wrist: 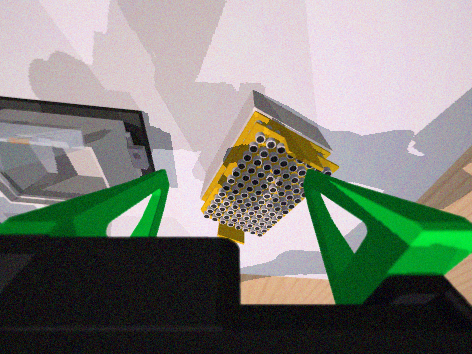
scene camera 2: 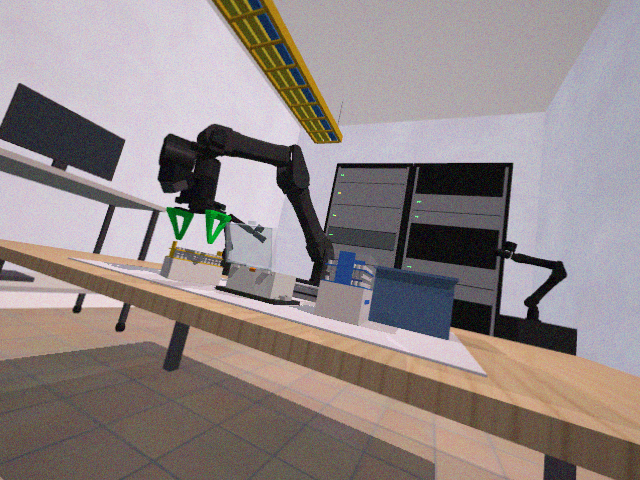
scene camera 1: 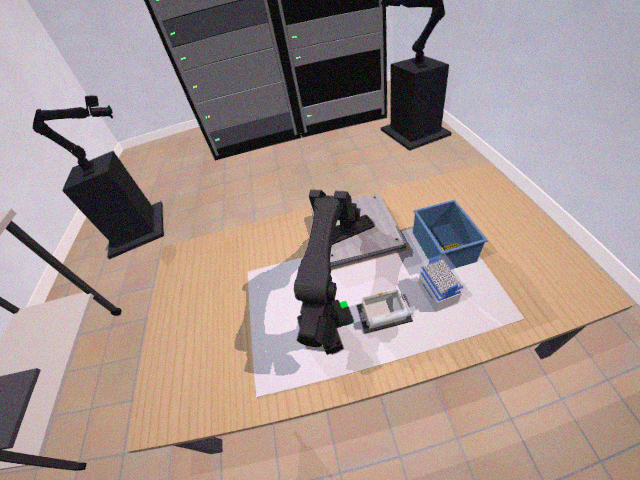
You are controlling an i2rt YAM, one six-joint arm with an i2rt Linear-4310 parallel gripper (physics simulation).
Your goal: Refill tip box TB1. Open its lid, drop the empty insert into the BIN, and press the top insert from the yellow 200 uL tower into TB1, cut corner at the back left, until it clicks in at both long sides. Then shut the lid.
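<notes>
My gripper (scene camera 2: 195, 240) (wrist: 236, 177) is open and empty, above the yellow tower (scene camera 2: 196, 261) (wrist: 265, 185). The tower's long sides run diagonally between the fingers in the wrist view; the right fingertip overlaps its edge there. A gap separates fingertips and tower in scene view 2. The arm hides the tower in scene view 1. TB1 (scene camera 1: 385, 317) (scene camera 2: 258, 283) stands beside it, its clear lid (scene camera 2: 250, 246) open and upright. Its inside looks hollow, with no tips visible. The blue BIN (scene camera 1: 471, 254) (scene camera 2: 410, 302) stands at the right; I cannot make out an insert inside.
A blue-edged tip tower (scene camera 1: 440, 279) (scene camera 2: 343, 297) stands between TB1 and the BIN. TB1 sits in a dark holder (scene camera 1: 368, 328) (scene camera 2: 232, 292) on the white mat (scene camera 1: 320, 369) (scene camera 2: 434, 356). The arm's grey base plate (scene camera 1: 382, 222) lies behind.
</notes>
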